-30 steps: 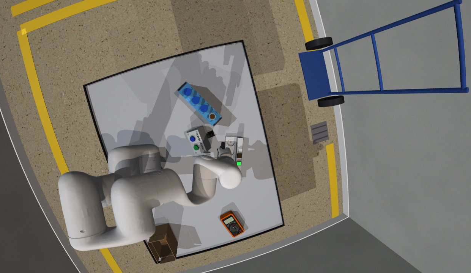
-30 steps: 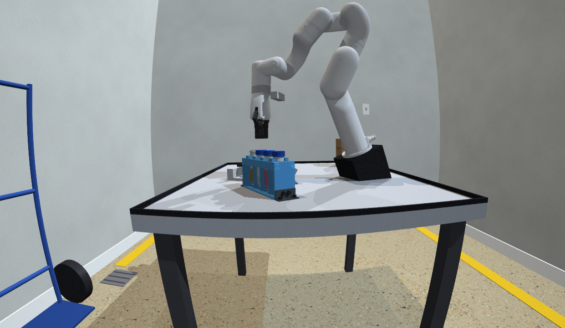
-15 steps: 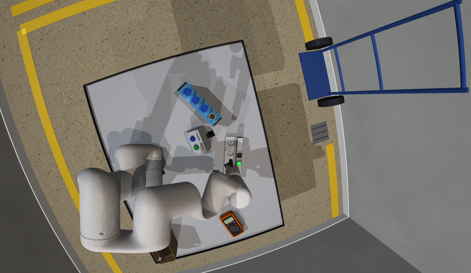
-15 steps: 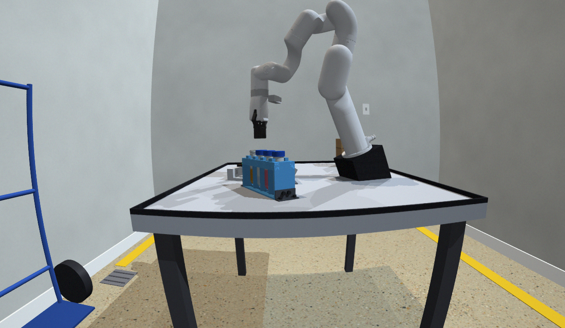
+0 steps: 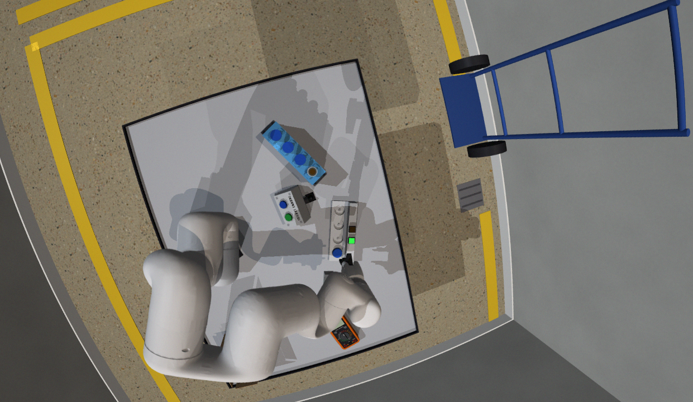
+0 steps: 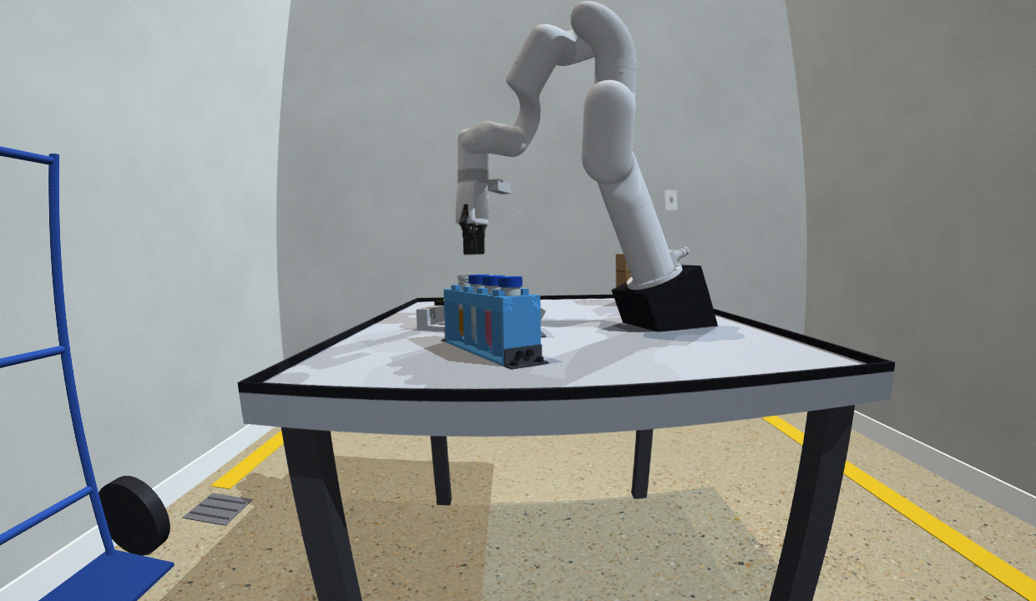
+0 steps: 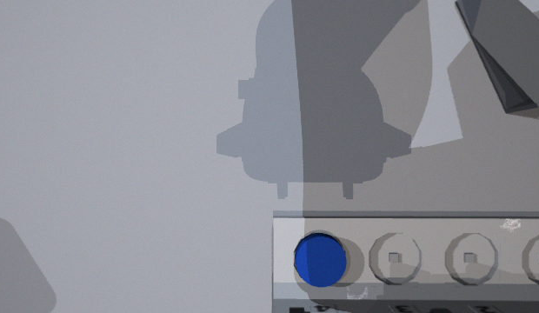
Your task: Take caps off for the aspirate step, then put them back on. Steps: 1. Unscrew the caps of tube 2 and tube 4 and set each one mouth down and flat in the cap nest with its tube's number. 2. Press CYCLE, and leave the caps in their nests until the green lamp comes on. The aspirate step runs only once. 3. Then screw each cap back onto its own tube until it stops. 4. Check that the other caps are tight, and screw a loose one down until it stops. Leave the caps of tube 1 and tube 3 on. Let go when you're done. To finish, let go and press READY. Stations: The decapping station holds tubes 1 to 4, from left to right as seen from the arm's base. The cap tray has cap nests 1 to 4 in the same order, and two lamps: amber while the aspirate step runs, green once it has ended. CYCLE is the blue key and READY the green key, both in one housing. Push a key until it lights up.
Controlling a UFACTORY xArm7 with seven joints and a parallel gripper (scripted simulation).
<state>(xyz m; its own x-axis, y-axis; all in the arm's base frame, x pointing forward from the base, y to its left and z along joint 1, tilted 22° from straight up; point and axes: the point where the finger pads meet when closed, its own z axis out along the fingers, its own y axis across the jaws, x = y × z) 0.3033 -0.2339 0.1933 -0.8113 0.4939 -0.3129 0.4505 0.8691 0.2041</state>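
My hand is 31 cm to the right of the threaded tube neck, 6 cm above it and 5 cm short of it. The rest, counted from my hand: key housing 22 cm to the left, 12 cm below, 7 cm behind; then blue cycle key 25 cm to the left, 11 cm below, 8 cm behind; then green ready key 20 cm to the left, 11 cm below, 9 cm behind.
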